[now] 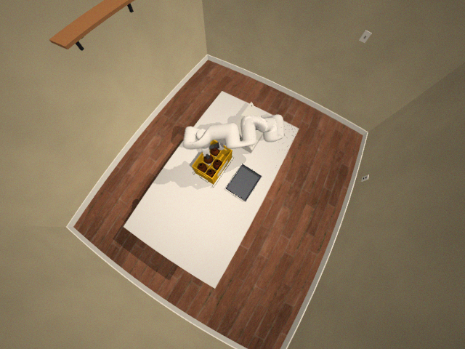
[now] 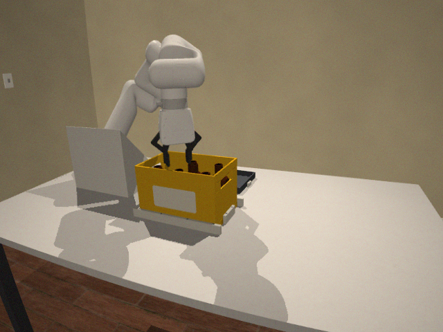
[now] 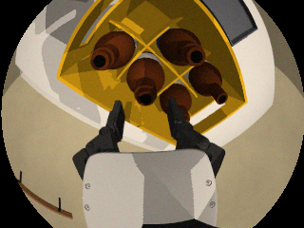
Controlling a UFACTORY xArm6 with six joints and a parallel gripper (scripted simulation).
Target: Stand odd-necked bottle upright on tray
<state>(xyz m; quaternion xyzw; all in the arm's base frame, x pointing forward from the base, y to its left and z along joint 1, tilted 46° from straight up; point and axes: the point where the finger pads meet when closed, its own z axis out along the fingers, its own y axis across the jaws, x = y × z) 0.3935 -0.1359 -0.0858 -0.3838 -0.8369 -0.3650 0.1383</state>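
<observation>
The yellow crate lies 1 cm ahead of my hand, 5 cm to the left of it and 11 cm below it. Round my hand: dark grey tray 1 cm ahead, 34 cm to the left, 19 cm below; glass bottle 9 cm ahead, 11 cm below.
</observation>
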